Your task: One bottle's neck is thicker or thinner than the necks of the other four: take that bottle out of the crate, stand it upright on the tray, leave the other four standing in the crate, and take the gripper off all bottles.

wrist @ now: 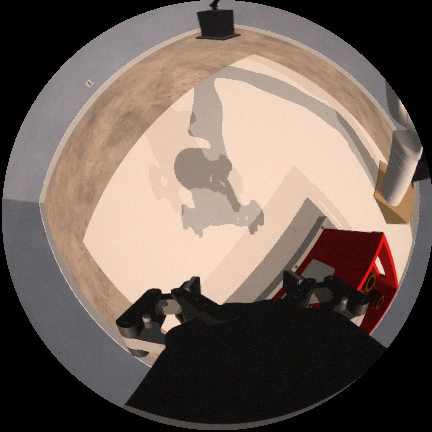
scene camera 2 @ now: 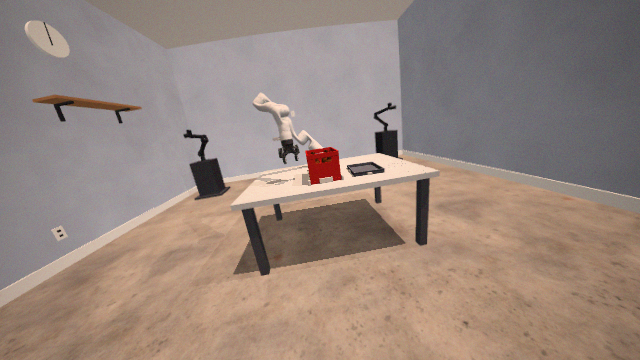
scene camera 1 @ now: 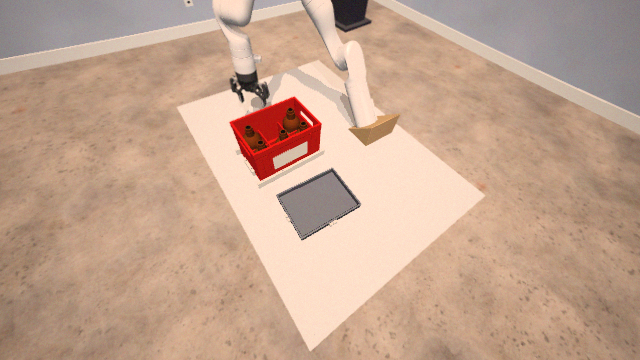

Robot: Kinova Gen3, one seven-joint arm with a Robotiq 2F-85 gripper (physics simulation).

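Frame: origin at the arm's base, x ahead, y left, z up, level; centimetres.
Where they show: gripper, fingertip midpoint: point(wrist: 242, 283) point(scene camera 2: 291, 162) point(scene camera 1: 253, 104); arm's base at its link origin: point(wrist: 390, 191) point(scene camera 1: 366, 123).
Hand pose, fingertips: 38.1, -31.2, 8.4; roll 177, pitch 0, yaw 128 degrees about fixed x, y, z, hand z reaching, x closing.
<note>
Each offset is from my fingertips to the top centre of the thing, as dx, dy, dz. "pt": to the spot under its first point. Level surfaces: height alone.
A red crate @[+0.9, +19.3, +4.6] point(scene camera 1: 314, 140) point(scene camera 2: 324, 171) point(wrist: 350, 245) stands on the table. Several brown bottles stand in it, among them a back right one @[-8.2, +15.2, +3.4] point(scene camera 1: 290, 122), a left one @[+9.6, +14.2, +3.4] point(scene camera 1: 250, 136), a front left one @[+9.9, +23.1, +3.4] point(scene camera 1: 260, 145), a front middle one @[+0.8, +23.4, +3.4] point(scene camera 1: 283, 135) and a front right one @[-7.6, +24.4, +3.4] point(scene camera 1: 303, 126). Crate walls hide much of them, and I cannot tell which neck differs. Two bottle mouths show in the wrist view. The grey tray @[pt +3.3, +48.9, -12.4] point(scene camera 1: 320, 205) point(scene camera 2: 365, 168) is bare. My gripper point(scene camera 1: 253, 102) point(scene camera 2: 291, 161) point(wrist: 242, 283) is open and empty, pointing down beyond the crate's back side, above the table, apart from all bottles.
The table @[dz -13.0] point(scene camera 1: 380, 225) point(scene camera 2: 280, 197) carries the crate and tray. A tan wedge-shaped block point(scene camera 1: 377, 131) point(wrist: 395, 212) is at the arm's base, right of the crate in scene camera 1. Low pale strips lie along the crate's foot. Dark pedestals stand off the table.
</note>
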